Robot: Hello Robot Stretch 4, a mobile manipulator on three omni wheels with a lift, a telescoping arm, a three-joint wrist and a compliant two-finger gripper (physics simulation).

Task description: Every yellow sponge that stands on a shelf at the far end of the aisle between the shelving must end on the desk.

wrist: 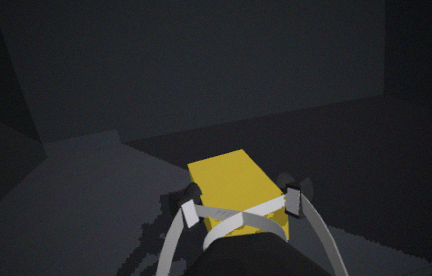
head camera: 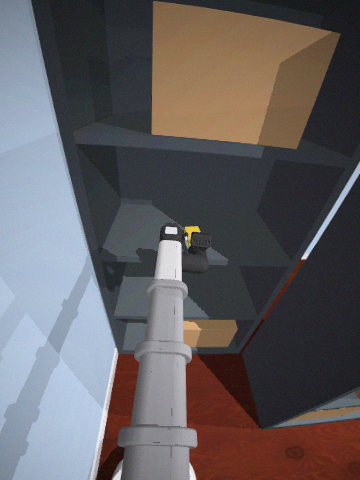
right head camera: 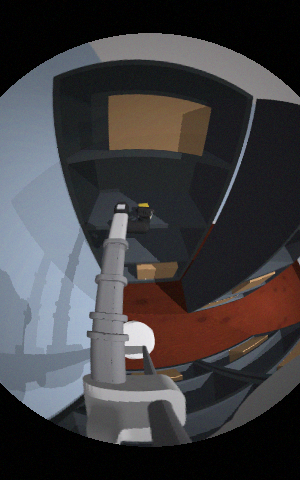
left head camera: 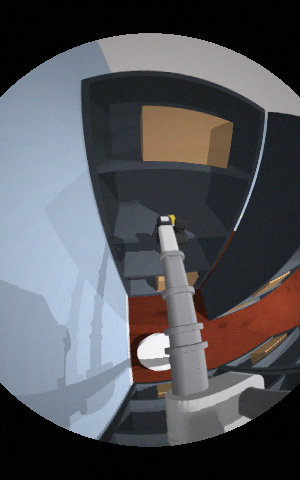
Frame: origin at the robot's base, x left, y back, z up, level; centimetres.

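Seen in the pictures: gripper, fingertip midpoint: (wrist: 239, 192) (left head camera: 172, 221); robot's base, link origin: (right head camera: 134, 338) (left head camera: 157, 350).
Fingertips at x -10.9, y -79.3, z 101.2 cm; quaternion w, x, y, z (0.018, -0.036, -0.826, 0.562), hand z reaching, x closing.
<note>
Pixels of each thing's top centre, then the offset from my fingertips to it. Level surfaces: height alone.
- yellow sponge, top centre: (wrist: 229, 176) (head camera: 194, 232) (right head camera: 144, 207) (left head camera: 171, 218) dx +0.7, dy +0.2, dz +2.1 cm
- middle shelf, surface height: dz -4.9 cm
- large cardboard box, top centre: (head camera: 235, 31) (right head camera: 157, 101) (left head camera: 182, 114) dx -3.2, dy -7.3, dz +67.8 cm
- smaller box, top centre: (head camera: 202, 309) (right head camera: 156, 256) (left head camera: 176, 267) dx -14.9, dy -7.8, dz -69.4 cm
A yellow sponge (head camera: 192, 229) (left head camera: 172, 219) (right head camera: 144, 205) (wrist: 232, 177), a block, is between the fingertips of my gripper (wrist: 239, 192) in the wrist view. The gripper is shut on it, one fingertip pad against each side. The sponge's far end sticks out beyond the fingers, and its near end is partly hidden by the finger bands and the gripper body. It is over the middle shelf (head camera: 135, 225) (wrist: 100, 200) of the dark shelf unit; a gap beneath it is hard to tell. The desk does not show in these views.
A large cardboard box (head camera: 215, 75) (left head camera: 175, 132) (right head camera: 145, 122) stands on the shelf above. A smaller box (head camera: 220, 333) is on the bottom shelf. A pale blue wall (head camera: 45, 200) is close on the left, and a dark shelving side panel (head camera: 310, 320) on the right.
</note>
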